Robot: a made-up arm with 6 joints. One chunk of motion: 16 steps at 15 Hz.
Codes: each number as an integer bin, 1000 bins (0 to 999) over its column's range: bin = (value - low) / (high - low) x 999, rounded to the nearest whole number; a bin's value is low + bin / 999 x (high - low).
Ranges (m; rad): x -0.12..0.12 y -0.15..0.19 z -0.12..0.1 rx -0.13..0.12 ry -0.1..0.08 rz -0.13..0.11
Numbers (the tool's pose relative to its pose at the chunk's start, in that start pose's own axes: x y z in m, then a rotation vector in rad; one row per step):
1: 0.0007 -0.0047 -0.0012 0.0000 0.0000 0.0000
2: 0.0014 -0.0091 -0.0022 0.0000 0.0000 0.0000
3: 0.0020 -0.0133 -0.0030 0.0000 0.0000 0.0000
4: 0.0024 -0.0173 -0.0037 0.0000 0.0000 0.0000
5: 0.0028 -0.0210 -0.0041 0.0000 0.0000 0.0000
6: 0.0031 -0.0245 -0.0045 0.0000 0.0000 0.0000
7: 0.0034 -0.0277 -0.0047 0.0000 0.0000 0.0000
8: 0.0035 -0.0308 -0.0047 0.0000 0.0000 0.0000
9: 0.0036 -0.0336 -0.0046 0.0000 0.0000 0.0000
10: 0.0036 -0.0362 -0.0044 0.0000 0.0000 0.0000
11: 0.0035 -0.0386 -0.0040 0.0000 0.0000 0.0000
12: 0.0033 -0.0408 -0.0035 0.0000 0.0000 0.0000
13: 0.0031 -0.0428 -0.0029 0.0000 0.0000 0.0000
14: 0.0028 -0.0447 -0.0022 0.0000 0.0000 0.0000
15: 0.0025 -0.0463 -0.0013 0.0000 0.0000 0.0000
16: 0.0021 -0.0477 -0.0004 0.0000 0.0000 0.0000
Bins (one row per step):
1: 502 427 539 519 555 541
2: 505 414 535 519 555 541
3: 508 402 531 519 555 541
4: 509 390 528 519 555 541
5: 511 379 526 519 555 541
6: 512 369 524 519 555 541
7: 514 359 524 519 555 541
8: 514 350 524 519 555 541
9: 514 342 524 519 555 541
10: 514 334 525 519 555 541
11: 514 327 527 519 555 541
12: 513 321 529 519 555 541
13: 512 315 532 519 555 541
14: 511 309 535 519 555 541
15: 510 305 539 519 555 541
16: 508 301 543 519 555 541

